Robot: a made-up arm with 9 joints.
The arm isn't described. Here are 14 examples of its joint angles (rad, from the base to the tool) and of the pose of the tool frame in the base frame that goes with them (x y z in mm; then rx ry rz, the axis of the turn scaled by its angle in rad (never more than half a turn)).
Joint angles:
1: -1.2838 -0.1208 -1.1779 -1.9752 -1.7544 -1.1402 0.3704 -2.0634 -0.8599
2: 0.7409 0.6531 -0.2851 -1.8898 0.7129 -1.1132 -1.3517 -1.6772 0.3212
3: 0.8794 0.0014 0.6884 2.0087 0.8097 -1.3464 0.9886 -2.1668 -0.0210
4: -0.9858 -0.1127 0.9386 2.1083 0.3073 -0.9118 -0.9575 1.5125 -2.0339
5: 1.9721 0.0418 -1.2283 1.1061 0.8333 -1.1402 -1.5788 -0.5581 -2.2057
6: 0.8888 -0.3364 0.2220 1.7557 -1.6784 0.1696 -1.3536 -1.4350 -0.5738
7: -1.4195 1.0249 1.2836 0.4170 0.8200 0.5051 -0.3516 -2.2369 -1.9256
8: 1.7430 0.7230 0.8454 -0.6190 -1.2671 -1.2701 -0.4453 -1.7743 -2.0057
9: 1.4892 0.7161 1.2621 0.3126 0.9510 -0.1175 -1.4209 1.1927 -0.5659
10: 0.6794 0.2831 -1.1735 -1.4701 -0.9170 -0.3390 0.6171 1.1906 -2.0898
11: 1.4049 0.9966 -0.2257 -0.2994 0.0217 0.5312 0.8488 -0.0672 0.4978
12: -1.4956 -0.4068 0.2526 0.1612 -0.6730 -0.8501 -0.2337 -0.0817 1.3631
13: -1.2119 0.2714 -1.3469 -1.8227 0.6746 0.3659 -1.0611 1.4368 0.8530
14: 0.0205 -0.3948 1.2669 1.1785 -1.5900 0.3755 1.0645 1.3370 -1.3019
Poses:
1: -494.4 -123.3 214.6 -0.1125 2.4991 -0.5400
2: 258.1 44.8 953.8 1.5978 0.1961 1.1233
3: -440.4 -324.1 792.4 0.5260 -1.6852 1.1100
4: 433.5 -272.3 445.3 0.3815 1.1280 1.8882
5: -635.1 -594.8 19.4 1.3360 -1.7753 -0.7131
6: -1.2 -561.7 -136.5 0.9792 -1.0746 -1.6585
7: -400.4 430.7 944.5 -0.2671 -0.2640 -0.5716
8: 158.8 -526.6 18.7 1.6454 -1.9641 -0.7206
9: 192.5 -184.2 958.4 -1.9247 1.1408 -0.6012
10: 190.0 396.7 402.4 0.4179 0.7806 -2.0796
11: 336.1 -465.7 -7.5 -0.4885 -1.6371 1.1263
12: -236.5 711.3 409.5 0.2781 -1.1040 1.8974
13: -152.4 757.7 616.2 -0.0996 -1.5613 0.9476
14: 580.9 -227.4 435.2 -2.5351 -0.2217 1.3801
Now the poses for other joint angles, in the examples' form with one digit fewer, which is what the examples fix.
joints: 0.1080 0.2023 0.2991 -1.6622 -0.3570 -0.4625 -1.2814 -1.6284 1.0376
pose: -272 543 230 -0.467 -0.129 1.310
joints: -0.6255 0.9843 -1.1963 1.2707 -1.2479 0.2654 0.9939 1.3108 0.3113
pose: -222 -442 624 -0.029 0.641 2.161
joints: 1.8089 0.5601 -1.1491 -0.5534 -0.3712 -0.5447 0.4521 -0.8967 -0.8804
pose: 288 -458 4 -1.300 2.646 -0.771
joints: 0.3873 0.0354 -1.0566 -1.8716 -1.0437 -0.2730 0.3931 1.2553 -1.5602
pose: -108 436 389 0.535 0.820 -1.595
